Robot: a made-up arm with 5 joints.
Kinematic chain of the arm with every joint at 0, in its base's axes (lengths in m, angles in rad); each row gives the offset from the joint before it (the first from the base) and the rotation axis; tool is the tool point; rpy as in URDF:
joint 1: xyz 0.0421 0 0.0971 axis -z
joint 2: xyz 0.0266 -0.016 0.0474 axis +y
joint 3: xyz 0.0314 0 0.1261 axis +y
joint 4: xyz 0.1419 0 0.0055 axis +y
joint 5: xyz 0.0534 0.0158 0 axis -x
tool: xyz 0 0 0 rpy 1.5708 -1.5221 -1.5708
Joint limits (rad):
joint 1: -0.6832..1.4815
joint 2: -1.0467..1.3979
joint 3: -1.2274..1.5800
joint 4: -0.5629..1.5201
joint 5: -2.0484..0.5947
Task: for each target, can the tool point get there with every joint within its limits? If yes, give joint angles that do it. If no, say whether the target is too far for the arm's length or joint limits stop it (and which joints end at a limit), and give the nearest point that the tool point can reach.
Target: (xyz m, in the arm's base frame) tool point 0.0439 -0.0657 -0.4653
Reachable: no: too far | nearest point 0.0532 -0.1266 -0.0580 | short by 0.412 m
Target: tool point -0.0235 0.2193 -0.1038
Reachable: no: joint limits stop it (at a limit: joint 1, joint 2) | nearest point 0.1216 0.0644 -0.0526 | short by 0.218 m
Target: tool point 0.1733 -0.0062 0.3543
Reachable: yes | joints 0.0456 -0.7649 0.2607 0.0433 -1.2485
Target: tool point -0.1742 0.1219 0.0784
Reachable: no: joint limits stop it (at a limit: joint 2, joint 3) | nearest point 0.0108 0.0177 0.1010 | short by 0.214 m
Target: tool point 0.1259 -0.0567 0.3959
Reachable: yes | joints 0.5929 -0.7540 0.0391 -0.1552 -0.1603
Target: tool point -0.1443 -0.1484 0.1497
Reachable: no: joint limits stop it (at a limit: joint 1) | nearest point 0.0536 -0.1307 0.1497 | short by 0.199 m
